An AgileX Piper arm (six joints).
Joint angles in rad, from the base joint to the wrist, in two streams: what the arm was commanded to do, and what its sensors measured. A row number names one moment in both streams.
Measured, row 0: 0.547, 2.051, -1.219, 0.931, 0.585, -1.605
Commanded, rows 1 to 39: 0.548, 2.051, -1.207, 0.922, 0.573, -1.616; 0.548, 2.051, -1.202, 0.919, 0.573, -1.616; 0.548, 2.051, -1.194, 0.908, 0.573, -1.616; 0.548, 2.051, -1.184, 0.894, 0.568, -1.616; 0.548, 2.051, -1.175, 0.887, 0.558, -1.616; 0.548, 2.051, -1.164, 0.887, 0.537, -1.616; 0.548, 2.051, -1.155, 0.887, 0.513, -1.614; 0.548, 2.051, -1.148, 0.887, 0.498, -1.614; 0.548, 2.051, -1.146, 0.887, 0.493, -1.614; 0.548, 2.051, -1.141, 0.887, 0.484, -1.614; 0.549, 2.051, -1.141, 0.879, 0.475, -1.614; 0.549, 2.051, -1.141, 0.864, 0.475, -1.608; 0.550, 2.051, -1.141, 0.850, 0.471, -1.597; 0.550, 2.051, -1.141, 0.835, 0.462, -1.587; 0.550, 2.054, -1.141, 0.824, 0.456, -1.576; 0.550, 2.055, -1.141, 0.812, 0.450, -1.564; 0.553, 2.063, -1.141, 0.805, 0.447, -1.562; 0.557, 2.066, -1.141, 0.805, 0.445, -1.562; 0.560, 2.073, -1.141, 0.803, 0.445, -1.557; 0.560, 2.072, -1.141, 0.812, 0.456, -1.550; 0.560, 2.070, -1.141, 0.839, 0.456, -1.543; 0.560, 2.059, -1.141, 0.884, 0.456, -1.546; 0.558, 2.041, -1.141, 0.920, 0.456, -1.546; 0.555, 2.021, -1.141, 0.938, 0.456, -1.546; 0.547, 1.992, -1.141, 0.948, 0.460, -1.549; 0.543, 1.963, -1.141, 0.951, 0.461, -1.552; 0.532, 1.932, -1.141, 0.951, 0.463, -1.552; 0.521, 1.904, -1.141, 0.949, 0.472, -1.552; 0.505, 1.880, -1.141, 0.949, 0.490, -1.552; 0.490, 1.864, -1.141, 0.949, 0.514, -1.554; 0.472, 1.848, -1.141, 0.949, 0.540, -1.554; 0.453, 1.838, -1.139, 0.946, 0.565, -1.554; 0.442, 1.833, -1.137, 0.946, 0.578, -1.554; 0.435, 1.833, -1.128, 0.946, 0.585, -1.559; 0.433, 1.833, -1.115, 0.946, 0.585, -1.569; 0.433, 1.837, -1.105, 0.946, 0.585, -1.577; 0.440, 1.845, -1.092, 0.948, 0.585, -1.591; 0.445, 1.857, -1.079, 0.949, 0.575, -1.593; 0.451, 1.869, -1.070, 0.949, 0.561, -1.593
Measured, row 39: 0.439, 1.840, -1.110, 0.943, 0.560, -1.568
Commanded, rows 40 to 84: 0.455, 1.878, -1.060, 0.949, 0.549, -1.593; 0.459, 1.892, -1.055, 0.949, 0.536, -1.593; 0.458, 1.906, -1.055, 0.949, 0.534, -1.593; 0.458, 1.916, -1.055, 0.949, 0.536, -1.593; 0.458, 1.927, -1.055, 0.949, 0.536, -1.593; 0.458, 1.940, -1.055, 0.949, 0.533, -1.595; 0.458, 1.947, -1.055, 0.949, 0.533, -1.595; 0.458, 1.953, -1.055, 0.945, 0.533, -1.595; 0.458, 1.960, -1.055, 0.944, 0.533, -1.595; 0.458, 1.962, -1.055, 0.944, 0.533, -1.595; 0.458, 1.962, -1.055, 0.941, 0.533, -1.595; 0.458, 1.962, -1.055, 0.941, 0.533, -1.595; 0.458, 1.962, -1.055, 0.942, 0.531, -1.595; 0.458, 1.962, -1.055, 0.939, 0.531, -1.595; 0.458, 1.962, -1.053, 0.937, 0.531, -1.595; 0.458, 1.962, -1.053, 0.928, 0.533, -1.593; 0.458, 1.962, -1.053, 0.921, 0.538, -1.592; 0.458, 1.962, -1.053, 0.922, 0.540, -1.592; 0.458, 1.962, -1.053, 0.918, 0.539, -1.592; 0.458, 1.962, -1.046, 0.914, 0.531, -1.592; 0.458, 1.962, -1.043, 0.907, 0.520, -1.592; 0.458, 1.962, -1.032, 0.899, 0.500, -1.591; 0.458, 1.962, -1.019, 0.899, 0.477, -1.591; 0.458, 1.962, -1.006, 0.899, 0.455, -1.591; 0.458, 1.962, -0.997, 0.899, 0.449, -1.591; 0.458, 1.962, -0.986, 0.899, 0.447, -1.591; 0.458, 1.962, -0.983, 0.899, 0.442, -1.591; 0.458, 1.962, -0.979, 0.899, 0.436, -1.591; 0.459, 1.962, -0.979, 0.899, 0.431, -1.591; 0.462, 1.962, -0.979, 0.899, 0.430, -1.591; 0.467, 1.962, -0.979, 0.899, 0.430, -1.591; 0.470, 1.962, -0.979, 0.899, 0.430, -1.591; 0.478, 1.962, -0.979, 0.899, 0.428, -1.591; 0.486, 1.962, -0.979, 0.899, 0.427, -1.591; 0.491, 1.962, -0.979, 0.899, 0.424, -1.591; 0.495, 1.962, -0.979, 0.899, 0.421, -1.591; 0.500, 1.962, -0.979, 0.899, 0.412, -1.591; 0.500, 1.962, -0.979, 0.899, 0.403, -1.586; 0.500, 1.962, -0.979, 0.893, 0.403, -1.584; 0.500, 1.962, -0.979, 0.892, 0.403, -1.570; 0.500, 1.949, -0.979, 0.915, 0.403, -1.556; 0.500, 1.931, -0.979, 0.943, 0.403, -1.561; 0.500, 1.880, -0.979, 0.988, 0.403, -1.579; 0.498, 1.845, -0.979, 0.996, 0.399, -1.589; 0.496, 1.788, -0.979, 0.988, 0.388, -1.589
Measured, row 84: 0.492, 1.906, -0.986, 0.967, 0.423, -1.559
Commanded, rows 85 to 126: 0.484, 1.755, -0.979, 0.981, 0.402, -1.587; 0.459, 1.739, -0.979, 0.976, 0.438, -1.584; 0.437, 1.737, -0.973, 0.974, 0.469, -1.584; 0.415, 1.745, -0.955, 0.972, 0.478, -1.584; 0.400, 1.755, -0.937, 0.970, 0.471, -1.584; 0.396, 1.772, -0.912, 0.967, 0.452, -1.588; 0.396, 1.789, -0.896, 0.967, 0.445, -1.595; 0.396, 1.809, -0.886, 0.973, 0.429, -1.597; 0.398, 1.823, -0.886, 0.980, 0.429, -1.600; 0.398, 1.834, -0.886, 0.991, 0.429, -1.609; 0.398, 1.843, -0.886, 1.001, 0.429, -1.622; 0.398, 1.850, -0.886, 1.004, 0.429, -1.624; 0.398, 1.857, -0.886, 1.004, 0.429, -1.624; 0.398, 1.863, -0.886, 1.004, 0.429, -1.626; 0.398, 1.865, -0.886, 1.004, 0.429, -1.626; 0.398, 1.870, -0.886, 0.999, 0.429, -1.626; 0.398, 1.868, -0.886, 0.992, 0.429, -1.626; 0.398, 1.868, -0.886, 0.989, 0.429, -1.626; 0.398, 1.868, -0.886, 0.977, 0.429, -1.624; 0.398, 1.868, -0.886, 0.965, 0.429, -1.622; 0.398, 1.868, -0.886, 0.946, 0.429, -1.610; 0.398, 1.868, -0.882, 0.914, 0.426, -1.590; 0.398, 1.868, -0.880, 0.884, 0.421, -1.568; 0.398, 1.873, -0.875, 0.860, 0.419, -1.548; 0.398, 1.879, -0.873, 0.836, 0.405, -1.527; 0.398, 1.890, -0.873, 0.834, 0.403, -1.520; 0.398, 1.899, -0.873, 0.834, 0.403, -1.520; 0.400, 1.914, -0.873, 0.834, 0.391, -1.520; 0.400, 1.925, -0.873, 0.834, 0.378, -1.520; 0.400, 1.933, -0.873, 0.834, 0.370, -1.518; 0.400, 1.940, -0.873, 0.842, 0.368, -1.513; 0.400, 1.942, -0.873, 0.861, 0.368, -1.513; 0.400, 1.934, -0.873, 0.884, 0.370, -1.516; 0.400, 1.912, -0.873, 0.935, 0.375, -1.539; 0.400, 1.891, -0.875, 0.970, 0.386, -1.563; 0.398, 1.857, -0.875, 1.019, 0.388, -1.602; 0.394, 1.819, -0.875, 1.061, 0.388, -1.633; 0.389, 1.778, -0.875, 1.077, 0.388, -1.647; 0.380, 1.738, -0.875, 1.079, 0.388, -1.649; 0.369, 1.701, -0.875, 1.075, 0.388, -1.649; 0.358, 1.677, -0.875, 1.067, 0.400, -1.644; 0.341, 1.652, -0.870, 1.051, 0.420, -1.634
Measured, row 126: 0.389, 1.767, -0.878, 1.052, 0.405, -1.620
